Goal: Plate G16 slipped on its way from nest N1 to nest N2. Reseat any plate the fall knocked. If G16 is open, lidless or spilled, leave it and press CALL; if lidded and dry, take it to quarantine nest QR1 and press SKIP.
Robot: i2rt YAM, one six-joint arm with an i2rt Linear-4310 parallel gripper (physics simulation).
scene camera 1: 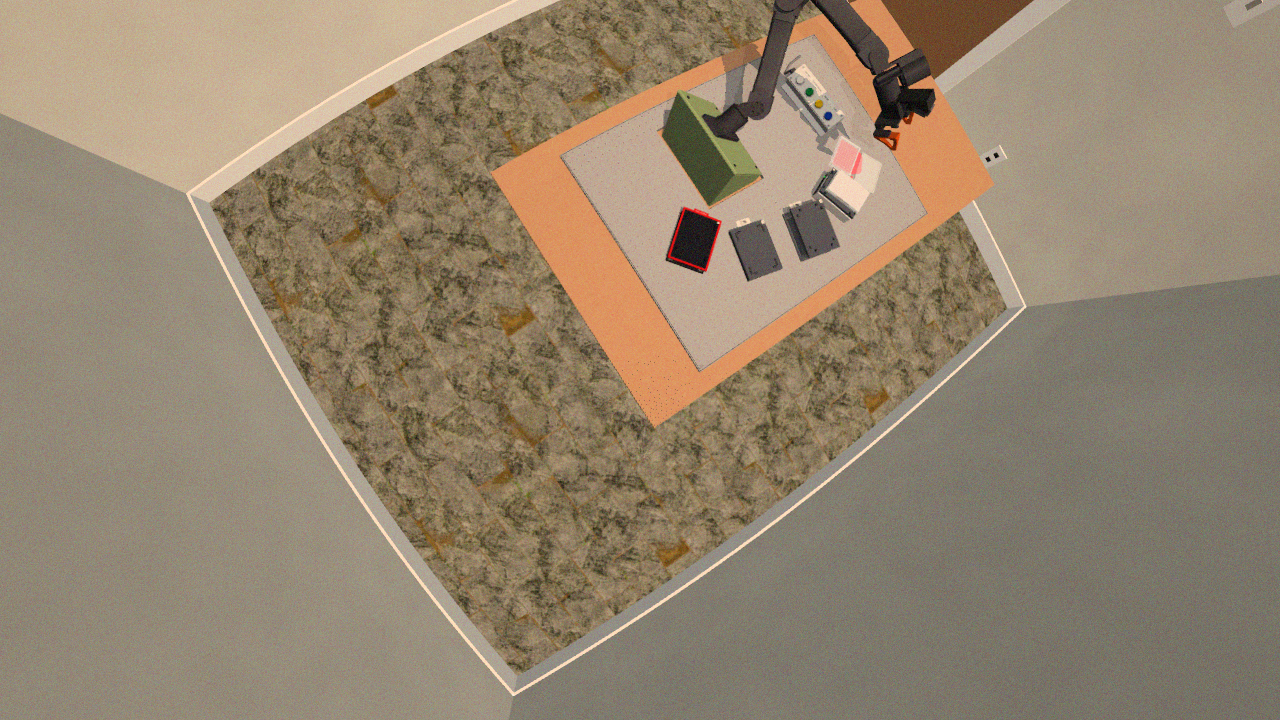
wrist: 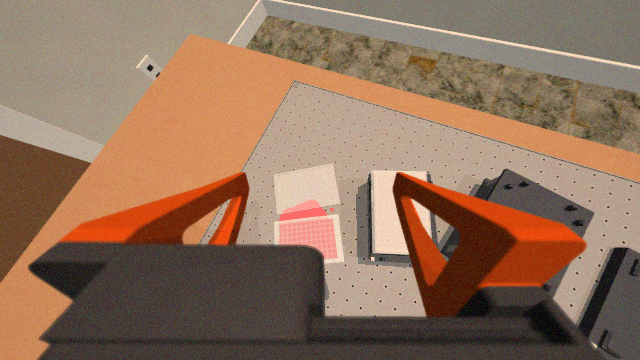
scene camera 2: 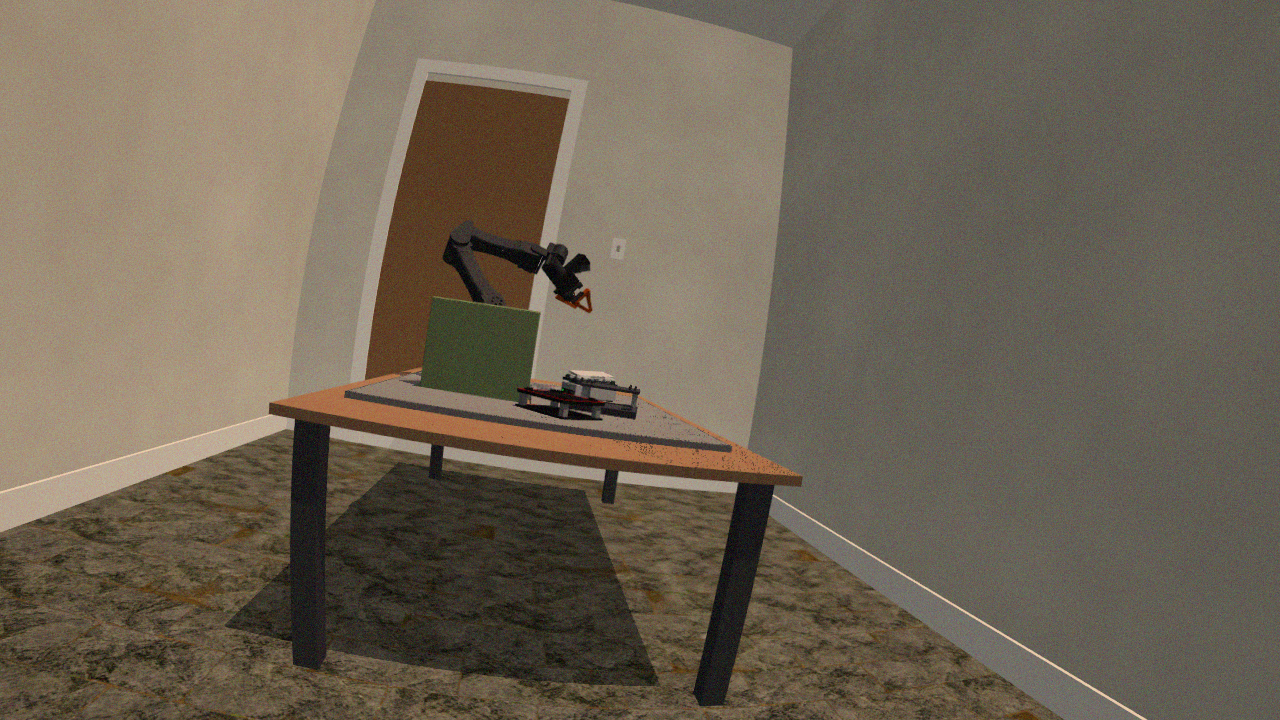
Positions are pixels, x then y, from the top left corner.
Scene:
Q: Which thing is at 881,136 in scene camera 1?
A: The gripper.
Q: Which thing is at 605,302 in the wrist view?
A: A nest N2.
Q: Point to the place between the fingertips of the gripper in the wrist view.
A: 320,180

